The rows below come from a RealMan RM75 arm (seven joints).
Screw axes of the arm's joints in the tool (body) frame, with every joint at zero. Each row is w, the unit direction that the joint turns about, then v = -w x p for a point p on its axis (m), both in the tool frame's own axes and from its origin. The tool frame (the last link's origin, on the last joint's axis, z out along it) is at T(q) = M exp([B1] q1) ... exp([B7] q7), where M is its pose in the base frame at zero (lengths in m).
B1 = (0, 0, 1, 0.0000, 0.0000, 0.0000)
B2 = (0, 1, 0, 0.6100, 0.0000, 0.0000)
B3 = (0, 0, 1, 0.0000, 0.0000, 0.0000)
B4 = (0, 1, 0, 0.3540, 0.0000, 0.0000)
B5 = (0, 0, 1, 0.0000, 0.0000, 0.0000)
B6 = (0, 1, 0, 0.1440, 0.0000, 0.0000)
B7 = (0, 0, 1, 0.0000, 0.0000, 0.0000)
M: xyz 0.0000 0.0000 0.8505 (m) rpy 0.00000 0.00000 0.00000 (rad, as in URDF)
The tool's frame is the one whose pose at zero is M.
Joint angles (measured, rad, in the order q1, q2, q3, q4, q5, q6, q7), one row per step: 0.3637, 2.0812, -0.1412, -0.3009, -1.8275, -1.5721, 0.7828; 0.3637, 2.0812, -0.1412, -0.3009, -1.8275, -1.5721, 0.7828; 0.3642, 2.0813, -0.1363, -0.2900, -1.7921, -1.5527, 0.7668; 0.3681, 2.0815, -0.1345, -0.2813, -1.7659, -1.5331, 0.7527; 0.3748, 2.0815, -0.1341, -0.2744, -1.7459, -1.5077, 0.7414; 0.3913, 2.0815, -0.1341, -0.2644, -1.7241, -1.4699, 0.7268; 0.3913, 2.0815, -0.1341, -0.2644, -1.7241, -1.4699, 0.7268; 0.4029, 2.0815, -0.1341, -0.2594, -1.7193, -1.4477, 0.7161; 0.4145, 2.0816, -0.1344, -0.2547, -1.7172, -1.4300, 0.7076; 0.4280, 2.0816, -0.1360, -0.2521, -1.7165, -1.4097, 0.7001
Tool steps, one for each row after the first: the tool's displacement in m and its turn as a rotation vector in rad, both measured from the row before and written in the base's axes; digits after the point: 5 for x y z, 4 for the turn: 0.00000, 0.00000, 0.00000, 0.0000, 0.0000, 0.0000; 0.00225, 0.00276, 0.00248, 0.0372, 0.0039, -0.0230; 0.00127, 0.00331, 0.00127, 0.0257, -0.0008, -0.0174; 0.00128, 0.00420, 0.00052, 0.0176, -0.0050, -0.0191; -0.00011, 0.00790, -0.00035, 0.0169, -0.0085, -0.0209; 0.00000, 0.00000, 0.00000, 0.0000, 0.0000, 0.0000; -0.00073, 0.00486, -0.00112, 0.0036, -0.0107, -0.0078; -0.00144, 0.00450, -0.00136, 0.0006, -0.0086, -0.0034; -0.00171, 0.00525, -0.00130, -0.0014, -0.0117, -0.0029
